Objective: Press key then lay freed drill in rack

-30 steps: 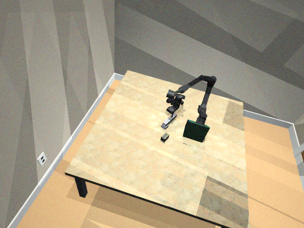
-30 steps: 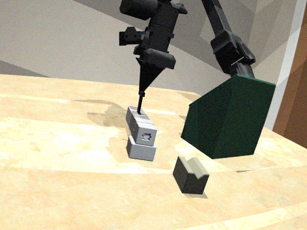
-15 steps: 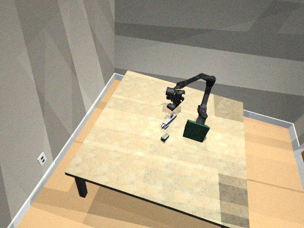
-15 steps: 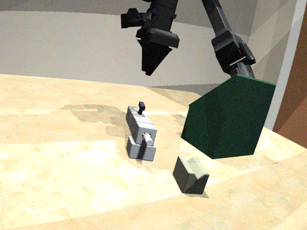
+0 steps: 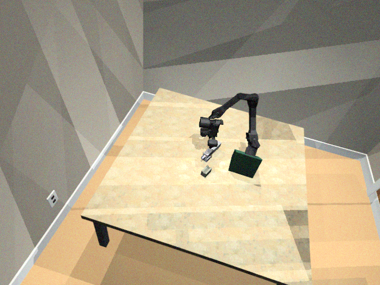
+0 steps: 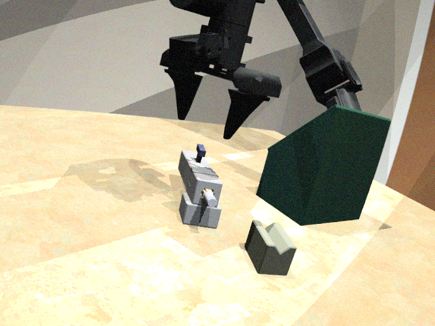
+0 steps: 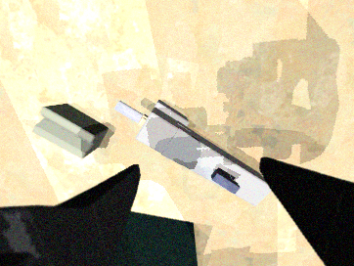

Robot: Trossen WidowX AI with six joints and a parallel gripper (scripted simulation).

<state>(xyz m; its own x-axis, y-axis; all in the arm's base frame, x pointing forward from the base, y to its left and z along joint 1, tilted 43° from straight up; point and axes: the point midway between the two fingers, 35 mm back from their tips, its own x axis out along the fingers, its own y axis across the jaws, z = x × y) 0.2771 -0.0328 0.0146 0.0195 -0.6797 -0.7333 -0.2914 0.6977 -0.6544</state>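
My gripper tip is 80 mm above the drill, 30 mm to the right of it and 10 mm past it. Round my gripper tip: grey holder: 90 mm below, 30 mm behind, 20 mm to the right; then rack: 160 mm to the left, 110 mm below, 40 mm behind; then dark key: 70 mm below, 50 mm to the right, 40 mm behind.
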